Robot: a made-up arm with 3 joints.
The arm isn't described. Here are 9 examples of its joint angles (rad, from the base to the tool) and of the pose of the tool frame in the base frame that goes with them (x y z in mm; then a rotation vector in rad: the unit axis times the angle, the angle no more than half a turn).
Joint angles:
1: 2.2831 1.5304 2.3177
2: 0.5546 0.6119 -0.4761
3: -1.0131 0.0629 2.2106
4: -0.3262 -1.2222 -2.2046
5: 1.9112 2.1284 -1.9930
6: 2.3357 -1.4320 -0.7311
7: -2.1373 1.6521 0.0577
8: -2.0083 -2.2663 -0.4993
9: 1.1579 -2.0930 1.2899
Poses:
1: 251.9 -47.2 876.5 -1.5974 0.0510 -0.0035
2: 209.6 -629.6 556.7 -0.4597 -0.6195 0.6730
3: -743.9 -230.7 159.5 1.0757 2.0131 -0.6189
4: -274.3 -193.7 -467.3 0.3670 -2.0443 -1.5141
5: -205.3 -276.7 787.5 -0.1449 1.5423 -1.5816
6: 199.9 -26.6 -497.5 1.1854 1.1118 1.3496
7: 33.7 156.4 881.9 -0.8902 1.7286 -1.5975
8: 436.0 -34.3 -316.9 1.1789 -2.4537 -1.4371
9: -391.8 -15.8 -368.7 1.2619 1.9197 1.9930
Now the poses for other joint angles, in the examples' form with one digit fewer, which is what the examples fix.
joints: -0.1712 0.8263 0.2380
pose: -246 -535 659 -0.802 0.295 -0.259
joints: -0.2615 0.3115 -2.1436
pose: -377 -649 378 -0.454 -2.069 0.179
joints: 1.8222 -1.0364 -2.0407
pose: 427 -90 -416 1.716 -0.575 0.231
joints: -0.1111 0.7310 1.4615
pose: -245 -604 591 -0.519 1.430 -0.621
